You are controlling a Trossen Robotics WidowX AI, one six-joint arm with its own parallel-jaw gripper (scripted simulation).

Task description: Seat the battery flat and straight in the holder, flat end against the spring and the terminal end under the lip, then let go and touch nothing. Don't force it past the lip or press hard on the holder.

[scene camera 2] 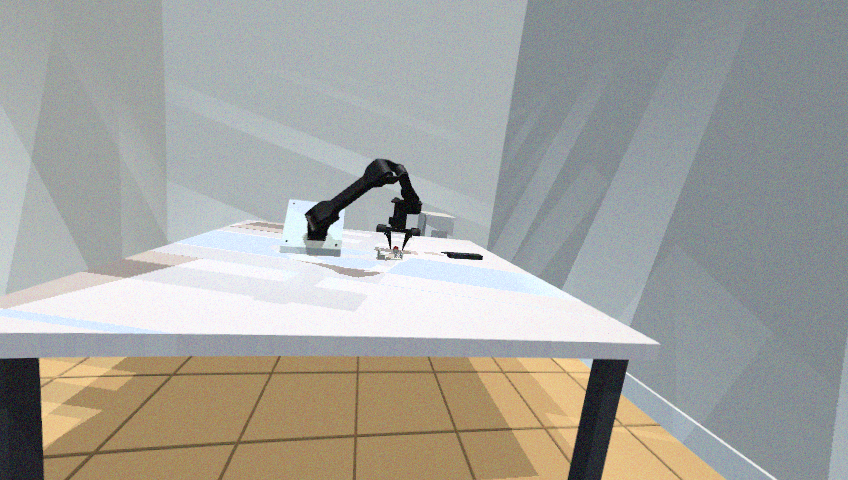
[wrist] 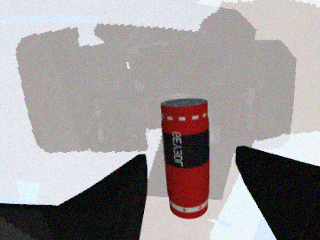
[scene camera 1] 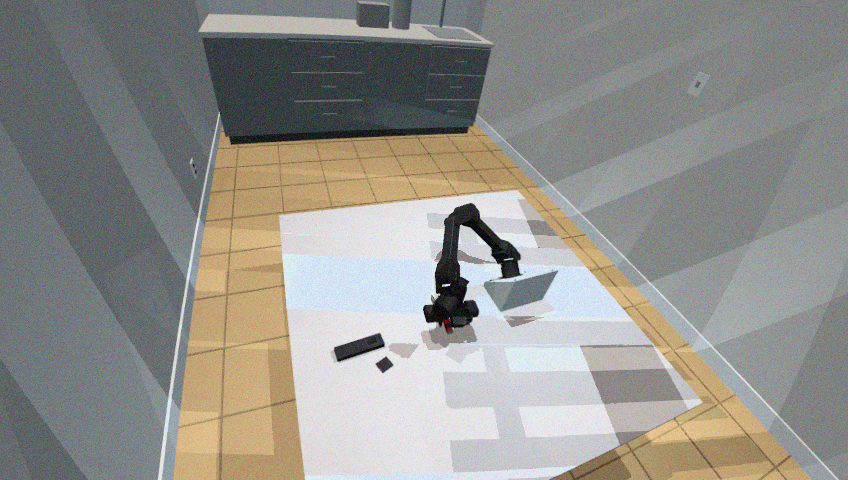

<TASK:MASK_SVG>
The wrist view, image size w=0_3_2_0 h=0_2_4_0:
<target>my gripper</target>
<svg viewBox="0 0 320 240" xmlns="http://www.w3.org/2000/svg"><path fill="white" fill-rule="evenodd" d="M147 156L137 155L133 157L128 163L121 165L116 171L97 181L91 188L84 189L80 195L75 195L72 199L67 199L67 201L59 205L1 203L0 240L139 240L141 225L143 225L145 199L147 199ZM237 145L237 169L239 169L245 187L251 193L252 199L255 200L256 205L259 205L259 211L265 217L265 221L267 221L269 228L271 228L275 239L320 240L319 165L305 163L305 161L300 163L299 160L287 159L287 157L276 155L276 153L263 152L260 149L247 147L247 145Z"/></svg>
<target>battery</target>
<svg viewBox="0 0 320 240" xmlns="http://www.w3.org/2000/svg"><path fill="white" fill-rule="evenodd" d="M165 100L161 103L161 132L163 132L169 207L171 207L171 211L175 213L175 216L183 217L183 219L196 219L196 217L204 215L208 209L209 124L207 101L193 99L193 97Z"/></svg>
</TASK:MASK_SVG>
